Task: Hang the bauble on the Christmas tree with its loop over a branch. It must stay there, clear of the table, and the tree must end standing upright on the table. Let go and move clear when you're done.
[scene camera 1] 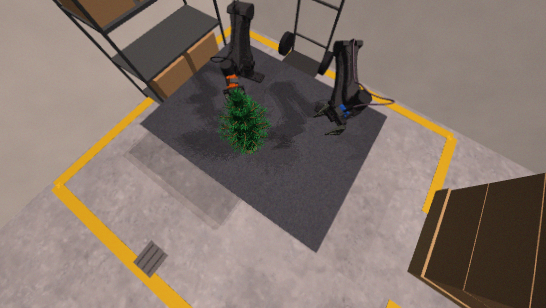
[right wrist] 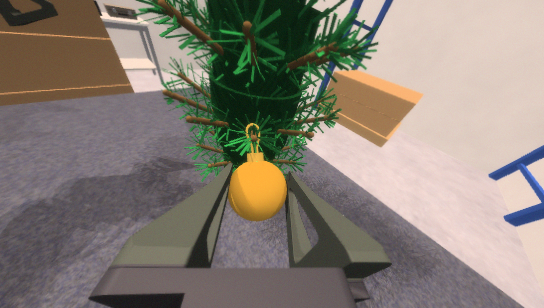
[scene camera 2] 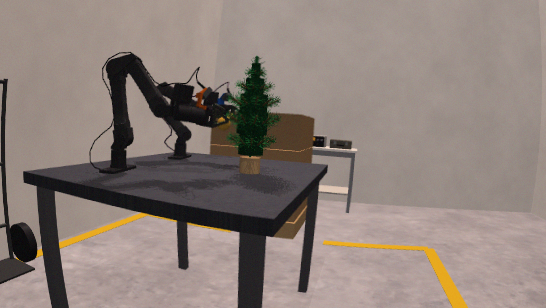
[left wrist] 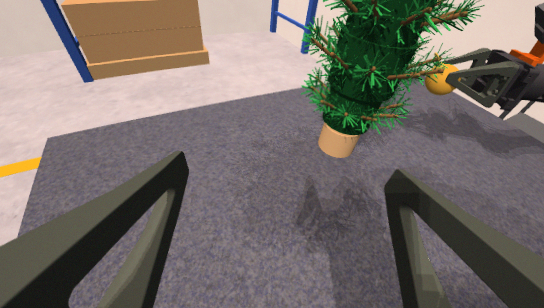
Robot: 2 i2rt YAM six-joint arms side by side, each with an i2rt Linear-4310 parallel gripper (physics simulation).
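Places are measured from the left arm's base along level axes (x ahead, y left, z up), in centimetres.
Pixels of known places: left gripper, fingertip midpoint: (scene camera 1: 319,125) (right wrist: 26,9) (scene camera 2: 232,111) (left wrist: 289,169); right gripper, fingertip midpoint: (right wrist: 260,172) (scene camera 2: 225,120); left arm's base at its link origin: (scene camera 2: 180,157); right arm's base at its link origin: (scene camera 1: 249,74) (scene camera 2: 118,170).
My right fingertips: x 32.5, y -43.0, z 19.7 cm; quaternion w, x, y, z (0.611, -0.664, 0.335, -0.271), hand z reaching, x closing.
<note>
Ahead of a thing's pixels: the offset from my right fingertips to its middle. "spot": to the spot under its first point. Level surfaces: height alone.
The green Christmas tree @[dy +8.5, dx +8.9, dz +3.5 cm] (scene camera 1: 245,125) (scene camera 2: 252,110) (left wrist: 375,60) (right wrist: 262,75) stands upright on its round wooden base @[spot: dy +4.5, dx +9.2, dz -16.4 cm] (scene camera 2: 249,165) (left wrist: 338,142). My right gripper (scene camera 2: 226,120) (left wrist: 441,71) (right wrist: 260,172) is shut on the orange-yellow bauble @[dy -0.3, dx -0.6, dz -1.0 cm] (scene camera 2: 223,123) (left wrist: 438,84) (right wrist: 257,192), beside the tree and above the table. Its loop @[spot: dy +2.5, dx +0.8, dz +2.5 cm] (right wrist: 247,131) points up; a brown branch tip shows within its outline in the right wrist view. Whether the loop is around the branch, I cannot tell. The bauble is hidden in scene camera 1. My left gripper (scene camera 1: 322,123) (left wrist: 289,169) is open and empty, apart from the tree.
The dark table @[dz -19.7 cm] (scene camera 1: 300,210) (scene camera 2: 150,192) carries both arms and the tree. Other branches surround the bauble's loop. A shelf unit (scene camera 1: 105,33), a hand truck (scene camera 1: 285,43) and large cardboard boxes (scene camera 1: 495,235) (scene camera 2: 295,131) stand around the table. The table edge lies beyond the tree.
</note>
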